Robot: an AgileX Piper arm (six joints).
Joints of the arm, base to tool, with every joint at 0 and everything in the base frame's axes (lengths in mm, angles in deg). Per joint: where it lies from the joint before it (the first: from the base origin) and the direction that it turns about. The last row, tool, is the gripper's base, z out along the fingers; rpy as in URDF.
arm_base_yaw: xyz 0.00 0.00 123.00 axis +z
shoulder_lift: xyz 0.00 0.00 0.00 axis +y
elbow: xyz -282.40 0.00 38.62 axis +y
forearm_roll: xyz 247.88 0.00 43.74 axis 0.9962 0 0.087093
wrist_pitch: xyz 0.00 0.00 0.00 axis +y
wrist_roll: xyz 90.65 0.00 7.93 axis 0.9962 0 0.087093
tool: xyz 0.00 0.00 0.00 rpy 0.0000 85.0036 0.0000
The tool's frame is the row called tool.
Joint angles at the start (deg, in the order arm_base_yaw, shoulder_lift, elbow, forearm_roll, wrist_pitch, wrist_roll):
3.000 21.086 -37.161 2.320 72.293 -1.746
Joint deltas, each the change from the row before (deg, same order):
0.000 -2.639 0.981 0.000 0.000 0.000
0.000 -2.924 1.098 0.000 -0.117 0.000
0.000 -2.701 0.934 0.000 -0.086 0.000
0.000 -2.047 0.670 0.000 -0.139 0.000
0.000 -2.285 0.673 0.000 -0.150 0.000
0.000 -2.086 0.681 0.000 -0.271 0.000
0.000 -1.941 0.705 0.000 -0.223 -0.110
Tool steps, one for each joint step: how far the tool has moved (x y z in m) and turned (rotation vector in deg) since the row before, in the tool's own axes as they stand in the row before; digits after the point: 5 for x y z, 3 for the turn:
0.00789 0.00022 -0.00190 0.030 -1.656 -0.064
0.00848 0.00022 -0.00181 0.037 -1.941 -0.070
0.00756 0.00021 -0.00183 0.034 -1.851 -0.068
0.00545 0.00015 -0.00145 0.029 -1.515 -0.053
0.00584 0.00017 -0.00183 0.033 -1.760 -0.062
0.00523 0.00014 -0.00131 0.033 -1.675 -0.054
0.00503 0.00012 -0.00085 0.030 -1.458 -0.157

